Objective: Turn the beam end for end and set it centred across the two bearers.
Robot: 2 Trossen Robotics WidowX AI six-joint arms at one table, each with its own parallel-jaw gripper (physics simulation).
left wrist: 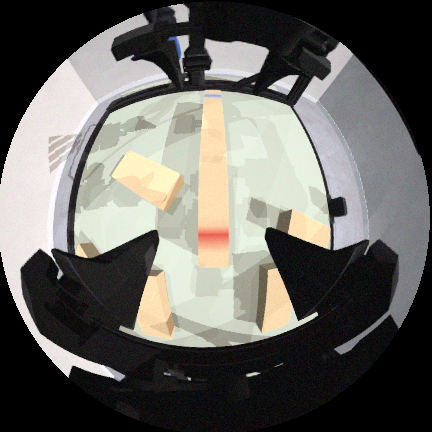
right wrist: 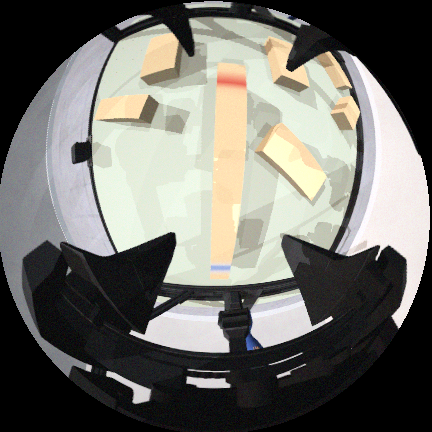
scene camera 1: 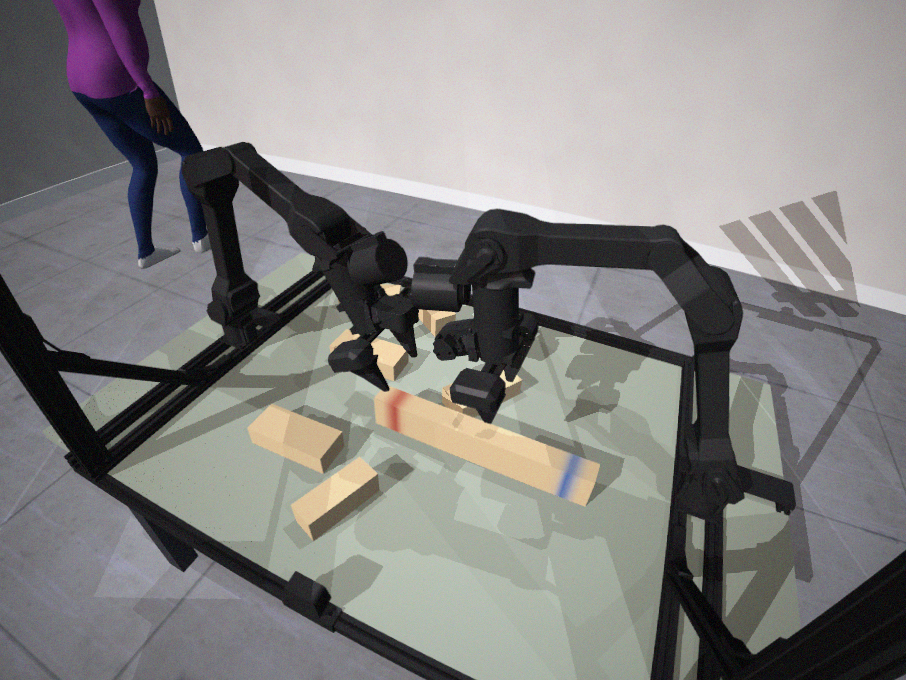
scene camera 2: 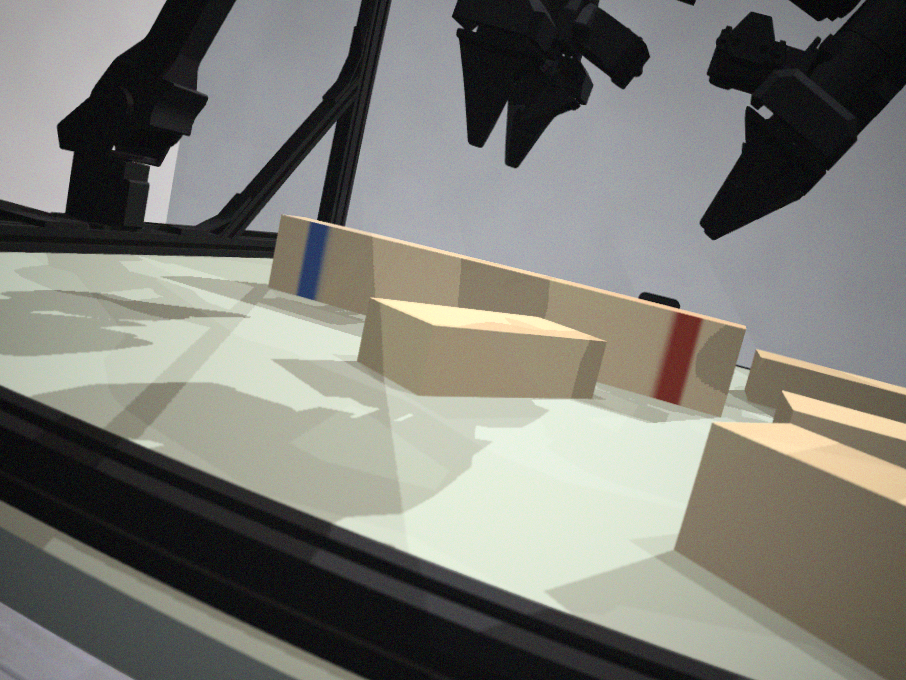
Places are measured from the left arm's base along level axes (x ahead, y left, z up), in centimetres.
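Pixels of known places: left gripper, fingertip midpoint: (left wrist: 212,234) (right wrist: 242,57) (scene camera 1: 401,373) (scene camera 2: 706,233); right gripper, fingertip midpoint: (left wrist: 218,87) (right wrist: 231,239) (scene camera 1: 499,400) (scene camera 2: 493,157); left arm's base at its link origin: (scene camera 1: 241,336); right arm's base at its link origin: (left wrist: 196,82) (right wrist: 231,295) (scene camera 1: 698,500) (scene camera 2: 101,225).
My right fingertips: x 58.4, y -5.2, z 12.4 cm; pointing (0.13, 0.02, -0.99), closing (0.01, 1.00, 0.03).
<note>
For each thing: its middle in the pictures, then the offset to it from my right fingertips.
- long wooden beam at the middle of its body: (scene camera 2: 487,304) (right wrist: 225,181) (scene camera 1: 479,442) (left wrist: 211,148) dz -11.2, dx -2.3, dy +0.4 cm
- angled block at the middle of its body: (scene camera 2: 487,350) (scene camera 1: 482,390) (right wrist: 294,162) (left wrist: 144,177) dz -12.4, dx -6.7, dy +13.2 cm
The long wooden beam (scene camera 1: 475,447) (scene camera 2: 431,274) (left wrist: 214,192) (right wrist: 228,175) lies on the table, its red-banded end toward the left arm and its blue-banded end toward the right arm. Two parallel blocks, seemingly the bearers, lie past the red end: one (scene camera 1: 294,436) (left wrist: 156,307) (right wrist: 161,54) and another (scene camera 1: 393,358) (scene camera 2: 790,527) (left wrist: 277,302) (right wrist: 286,65) partly behind a gripper in scene camera 1. My left gripper (scene camera 1: 400,371) (scene camera 2: 711,232) (left wrist: 212,234) is open and empty above the red end. My right gripper (scene camera 1: 499,398) (scene camera 2: 495,155) (right wrist: 231,239) is open and empty above the beam.
An angled block (scene camera 2: 483,358) (left wrist: 147,179) (right wrist: 292,162) lies close beside the beam. Another block (scene camera 1: 335,497) (right wrist: 122,108) lies on its other side. Two more blocks (right wrist: 345,114) (right wrist: 335,70) lie near the table's edge. The two arms' wrists are close together. A person (scene camera 1: 109,65) stands beyond the table.
</note>
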